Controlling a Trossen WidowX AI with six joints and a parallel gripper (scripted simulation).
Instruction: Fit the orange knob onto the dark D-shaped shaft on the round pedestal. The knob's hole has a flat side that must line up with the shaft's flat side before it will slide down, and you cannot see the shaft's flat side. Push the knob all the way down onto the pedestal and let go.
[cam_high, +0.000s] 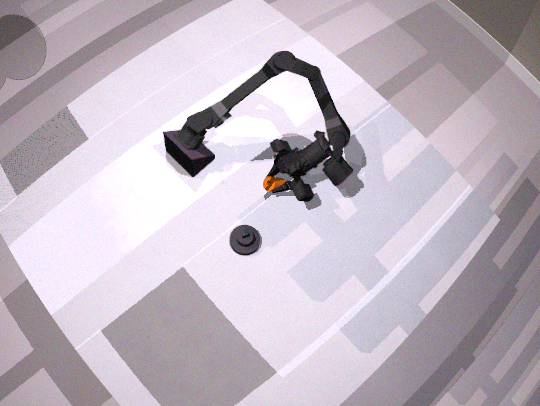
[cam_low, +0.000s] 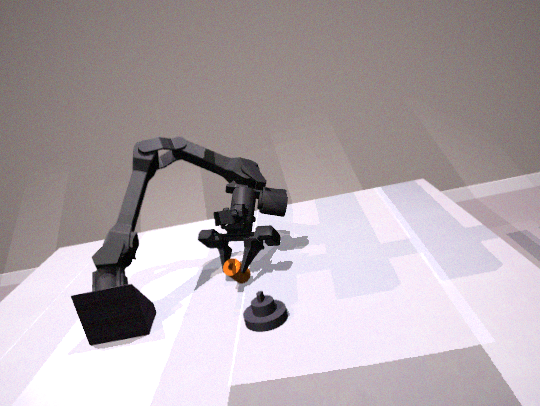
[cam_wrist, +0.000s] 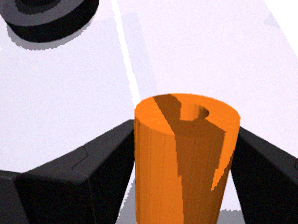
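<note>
Right now my gripper tip is 150 mm to the left of the dark round pedestal, 60 mm short of it and 10 mm above it. Round my gripper tip: orange knob (20 mm to the left, 10 mm ahead).
</note>
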